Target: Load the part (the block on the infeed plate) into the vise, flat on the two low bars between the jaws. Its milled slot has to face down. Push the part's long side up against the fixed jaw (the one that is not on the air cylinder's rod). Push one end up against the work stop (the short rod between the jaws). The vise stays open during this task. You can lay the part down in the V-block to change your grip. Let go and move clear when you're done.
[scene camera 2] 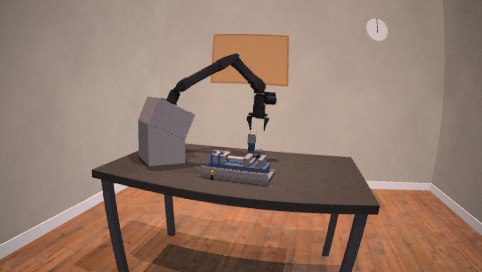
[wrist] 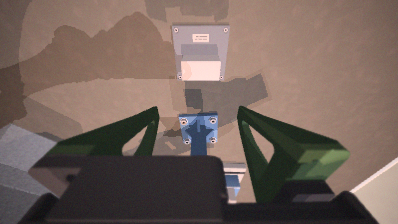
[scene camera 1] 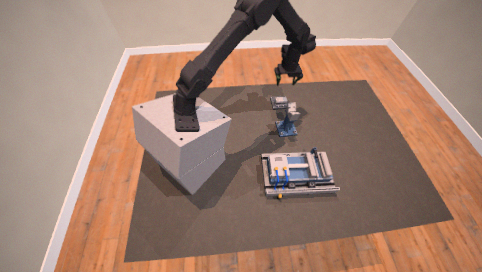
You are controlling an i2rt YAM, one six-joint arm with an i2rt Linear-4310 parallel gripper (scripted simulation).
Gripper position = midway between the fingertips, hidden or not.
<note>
I see my gripper (wrist: pixel 198 111) and a part (wrist: pixel 194 67).
</note>
